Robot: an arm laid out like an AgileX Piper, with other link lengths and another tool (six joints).
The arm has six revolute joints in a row. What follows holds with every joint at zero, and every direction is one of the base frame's. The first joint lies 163.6 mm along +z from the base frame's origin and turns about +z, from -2.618 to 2.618 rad. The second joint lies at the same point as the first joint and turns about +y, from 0 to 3.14 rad. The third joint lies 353 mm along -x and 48.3 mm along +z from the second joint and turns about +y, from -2.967 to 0 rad. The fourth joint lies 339.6 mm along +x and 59.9 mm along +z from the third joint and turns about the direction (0.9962, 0, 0.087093), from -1.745 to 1.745 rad. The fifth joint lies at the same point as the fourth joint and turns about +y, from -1.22 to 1.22 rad. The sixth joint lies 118.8 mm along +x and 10.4 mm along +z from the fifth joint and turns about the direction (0.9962, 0, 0.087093), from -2.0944 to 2.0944 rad. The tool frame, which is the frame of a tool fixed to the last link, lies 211.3 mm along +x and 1 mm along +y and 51.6 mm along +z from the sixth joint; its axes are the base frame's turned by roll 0.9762, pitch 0.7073 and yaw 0.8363 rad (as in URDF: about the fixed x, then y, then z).
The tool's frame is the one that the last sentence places.
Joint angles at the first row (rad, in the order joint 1, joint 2, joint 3, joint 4, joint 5, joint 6):
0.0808, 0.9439, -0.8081, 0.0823, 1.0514, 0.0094
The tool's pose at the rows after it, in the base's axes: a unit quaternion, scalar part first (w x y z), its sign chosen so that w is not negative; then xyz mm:
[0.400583 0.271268 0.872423 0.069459 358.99 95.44 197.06]
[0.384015 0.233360 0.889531 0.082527 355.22 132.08 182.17]
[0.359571 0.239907 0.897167 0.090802 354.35 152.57 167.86]
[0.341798 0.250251 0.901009 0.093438 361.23 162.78 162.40]
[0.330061 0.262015 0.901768 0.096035 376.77 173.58 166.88]
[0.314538 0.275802 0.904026 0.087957 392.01 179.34 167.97]
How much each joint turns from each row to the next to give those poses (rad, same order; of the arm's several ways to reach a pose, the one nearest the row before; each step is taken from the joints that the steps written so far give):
0.1214, 0.0544, -0.0023, -0.0048, -0.0364, -0.0024
0.0957, 0.0504, -0.0008, 0.0043, -0.0206, 0.0059
0.0316, 0.0516, -0.0046, 0.0339, -0.0140, 0.0241
0.0010, 0.0542, -0.0304, 0.0281, 0.0023, 0.0077
0.0011, 0.0640, -0.0645, 0.0186, 0.0139, 0.0172
0.0000, 0.0720, -0.0742, 0.0019, 0.0317, 0.0329

